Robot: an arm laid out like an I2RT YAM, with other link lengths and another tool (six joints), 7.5 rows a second.
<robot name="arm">
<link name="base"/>
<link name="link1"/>
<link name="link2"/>
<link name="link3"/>
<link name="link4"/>
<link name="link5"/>
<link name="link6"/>
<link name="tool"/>
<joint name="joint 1" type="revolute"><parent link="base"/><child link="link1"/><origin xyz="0 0 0.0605"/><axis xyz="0 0 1"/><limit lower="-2.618" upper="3.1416"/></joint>
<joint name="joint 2" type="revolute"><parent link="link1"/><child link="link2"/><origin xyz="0.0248 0.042 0.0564"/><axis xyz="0 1 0"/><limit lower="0" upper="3.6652"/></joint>
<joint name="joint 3" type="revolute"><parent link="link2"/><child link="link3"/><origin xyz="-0.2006 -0.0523 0"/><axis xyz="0 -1 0"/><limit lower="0" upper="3.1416"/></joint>
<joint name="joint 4" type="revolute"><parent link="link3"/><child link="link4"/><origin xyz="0.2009 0.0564 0.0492"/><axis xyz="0 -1 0"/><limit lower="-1.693" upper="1.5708"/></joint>
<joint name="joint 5" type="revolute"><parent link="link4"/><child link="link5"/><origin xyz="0.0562 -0.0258 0.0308"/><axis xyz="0 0 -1"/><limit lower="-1.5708" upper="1.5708"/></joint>
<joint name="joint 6" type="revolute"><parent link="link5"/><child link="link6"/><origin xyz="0.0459 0 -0.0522"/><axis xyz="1 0 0"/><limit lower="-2.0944" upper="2.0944"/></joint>
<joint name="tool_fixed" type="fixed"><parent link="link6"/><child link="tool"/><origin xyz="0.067 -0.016 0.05" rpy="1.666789 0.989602 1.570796"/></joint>
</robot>
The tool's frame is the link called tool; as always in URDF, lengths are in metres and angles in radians.
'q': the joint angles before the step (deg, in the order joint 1, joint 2, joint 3, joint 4, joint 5, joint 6). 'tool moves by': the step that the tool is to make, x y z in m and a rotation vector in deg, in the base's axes. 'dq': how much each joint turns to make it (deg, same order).
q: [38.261, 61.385, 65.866, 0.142, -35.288, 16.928]
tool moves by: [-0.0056, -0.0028, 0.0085, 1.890, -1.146, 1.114]
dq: [-0.009, -0.997, -0.083, 1.797, -1.036, 1.094]
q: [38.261, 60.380, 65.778, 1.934, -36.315, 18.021]
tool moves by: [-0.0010, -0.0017, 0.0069, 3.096, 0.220, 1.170]
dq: [-0.051, -0.188, -0.664, 4.257, -0.794, 3.406]
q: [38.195, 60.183, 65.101, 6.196, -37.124, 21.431]
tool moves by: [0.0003, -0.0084, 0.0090, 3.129, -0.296, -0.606]
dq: [-1.036, -1.102, -0.649, 3.457, 0.101, 2.924]
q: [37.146, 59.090, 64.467, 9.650, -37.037, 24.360]
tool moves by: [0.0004, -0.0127, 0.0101, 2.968, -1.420, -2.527]
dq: [-1.431, -1.667, -0.684, 2.773, 1.498, 1.438]
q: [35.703, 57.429, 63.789, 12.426, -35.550, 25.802]
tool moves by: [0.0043, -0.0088, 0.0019, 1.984, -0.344, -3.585]
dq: [-0.645, -0.872, -1.271, 2.064, 3.245, 0.421]
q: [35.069, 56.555, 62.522, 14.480, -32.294, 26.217]
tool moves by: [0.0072, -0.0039, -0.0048, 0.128, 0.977, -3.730]
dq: [-0.073, 0.011, -0.800, -0.279, 3.665, -0.718]
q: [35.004, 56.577, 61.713, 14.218, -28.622, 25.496]
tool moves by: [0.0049, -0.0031, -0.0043, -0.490, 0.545, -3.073]
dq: [-0.068, -0.090, -0.535, -0.822, 2.817, -1.179]
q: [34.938, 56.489, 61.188, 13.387, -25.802, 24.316]
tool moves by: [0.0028, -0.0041, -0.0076, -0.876, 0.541, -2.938]
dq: [-0.119, -0.950, -1.651, -0.806, 2.569, -1.352]
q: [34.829, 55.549, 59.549, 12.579, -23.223, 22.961]
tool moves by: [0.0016, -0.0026, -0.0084, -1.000, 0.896, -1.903]
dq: [-0.013, -0.960, -1.649, -0.952, 1.734, -0.877]
